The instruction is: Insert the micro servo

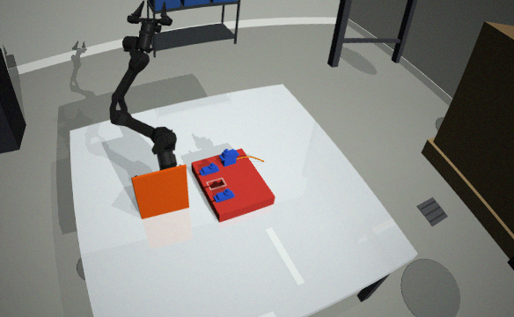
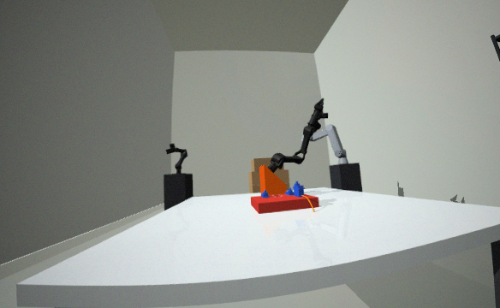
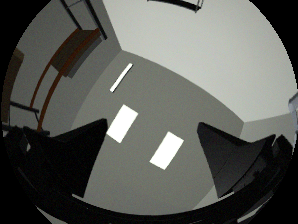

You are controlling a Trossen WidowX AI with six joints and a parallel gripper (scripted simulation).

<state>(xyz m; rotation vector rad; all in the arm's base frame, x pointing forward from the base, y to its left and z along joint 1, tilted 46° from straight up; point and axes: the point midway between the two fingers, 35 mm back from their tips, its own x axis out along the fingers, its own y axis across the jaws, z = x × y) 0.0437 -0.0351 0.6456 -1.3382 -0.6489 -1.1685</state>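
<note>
The red deck lies 29 cm ahead of my gripper tip, 42 cm to the right of it and 68 cm below it.
</note>
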